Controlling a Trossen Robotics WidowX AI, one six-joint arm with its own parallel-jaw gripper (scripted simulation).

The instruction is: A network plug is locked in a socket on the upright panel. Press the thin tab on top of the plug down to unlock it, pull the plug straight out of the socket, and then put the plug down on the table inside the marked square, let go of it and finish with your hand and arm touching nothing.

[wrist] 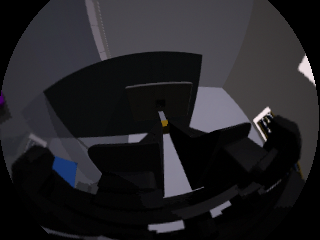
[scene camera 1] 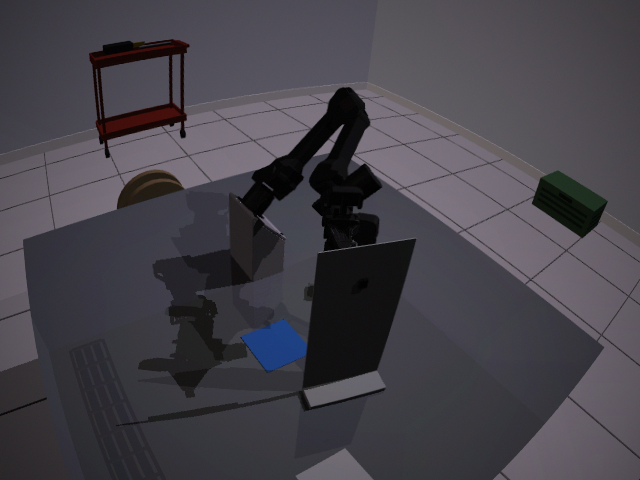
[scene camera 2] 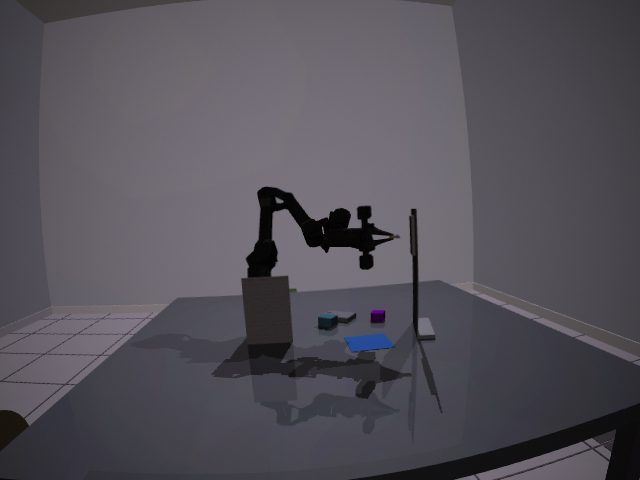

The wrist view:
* my gripper: 164, 123
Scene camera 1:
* my gripper: 346, 260
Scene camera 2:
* my gripper: 393, 236
